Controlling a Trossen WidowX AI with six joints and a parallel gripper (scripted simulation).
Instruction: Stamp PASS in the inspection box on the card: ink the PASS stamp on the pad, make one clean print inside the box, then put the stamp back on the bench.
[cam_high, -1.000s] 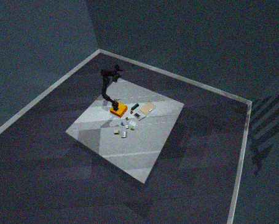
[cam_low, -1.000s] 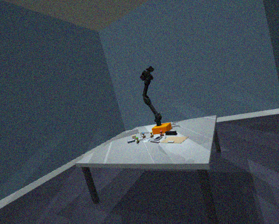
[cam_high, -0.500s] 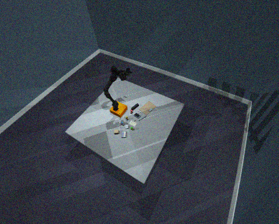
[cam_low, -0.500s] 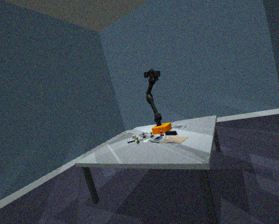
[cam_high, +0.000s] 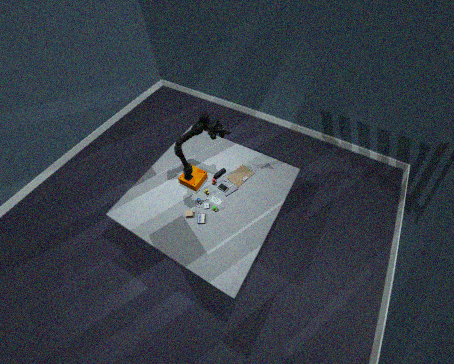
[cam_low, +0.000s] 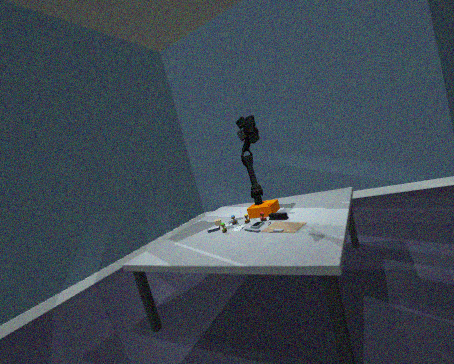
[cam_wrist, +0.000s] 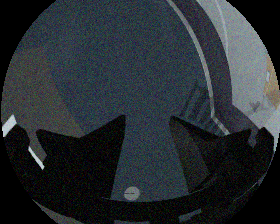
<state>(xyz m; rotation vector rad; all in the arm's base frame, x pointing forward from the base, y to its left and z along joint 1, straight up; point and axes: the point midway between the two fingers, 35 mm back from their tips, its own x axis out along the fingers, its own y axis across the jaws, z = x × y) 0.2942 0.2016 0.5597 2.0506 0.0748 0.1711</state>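
Right now the green-knob stamp is 50 mm ahead of my gripper tip, 310 mm to the right of it and 620 mm below it. Also, from my gripper tip: dark rectangular pad 30 mm behind, 80 mm to the right, 630 mm below; then white card 220 mm to the right, 640 mm below; then red-knobbed stamp 130 mm behind, 90 mm to the right, 620 mm below.
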